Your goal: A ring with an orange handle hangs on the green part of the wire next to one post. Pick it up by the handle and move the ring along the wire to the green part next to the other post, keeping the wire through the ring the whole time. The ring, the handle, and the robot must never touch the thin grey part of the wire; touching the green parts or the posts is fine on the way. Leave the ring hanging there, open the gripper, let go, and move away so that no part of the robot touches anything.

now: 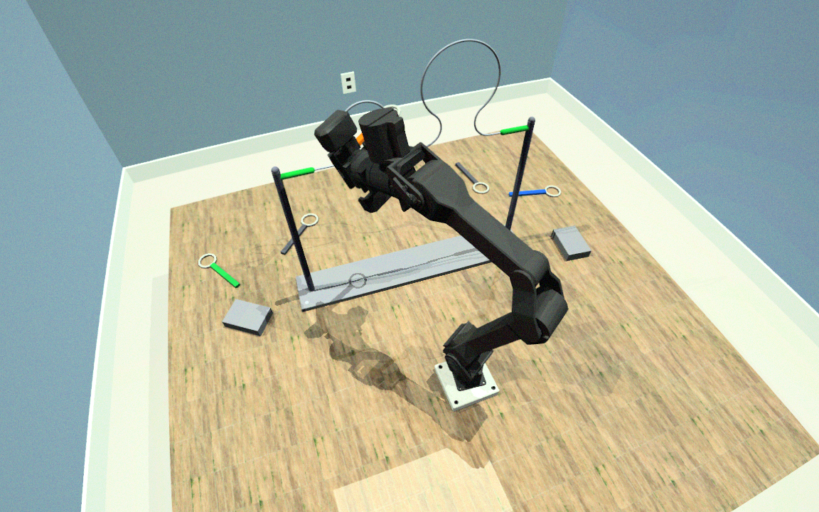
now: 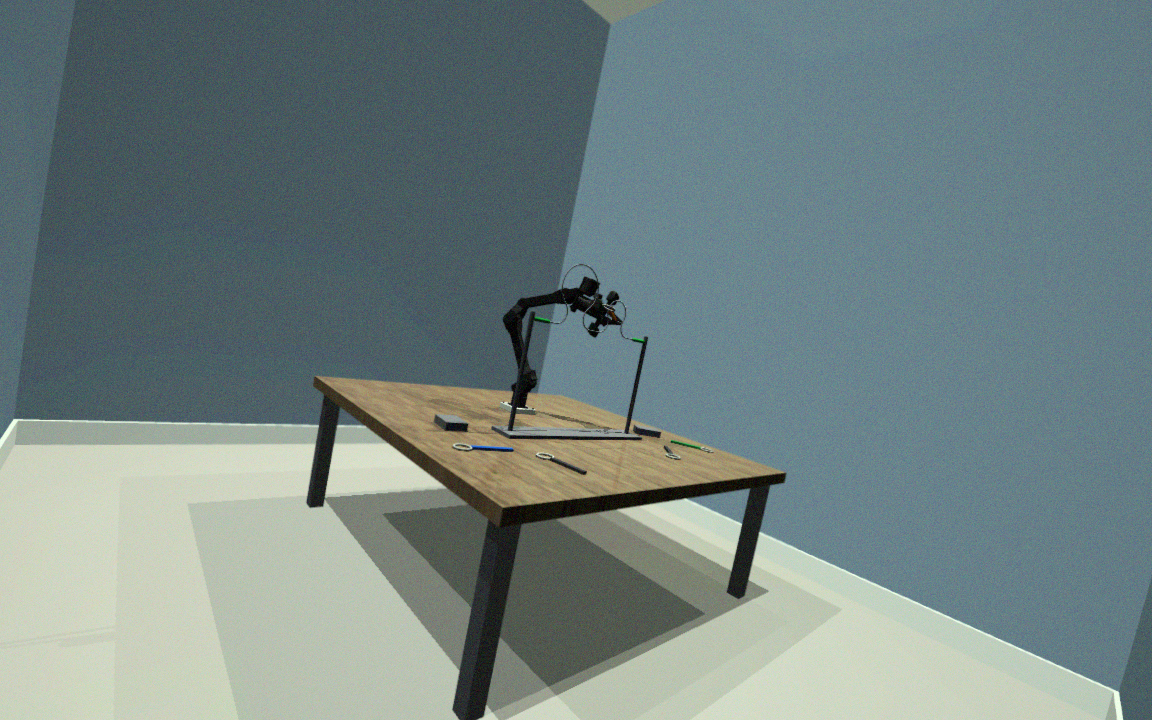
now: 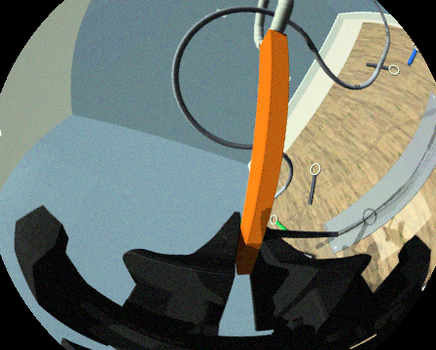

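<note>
Now: gripper tip 8 cm to the left of the ring with orange handle, 3 cm below it and 2 cm short of it.
</note>
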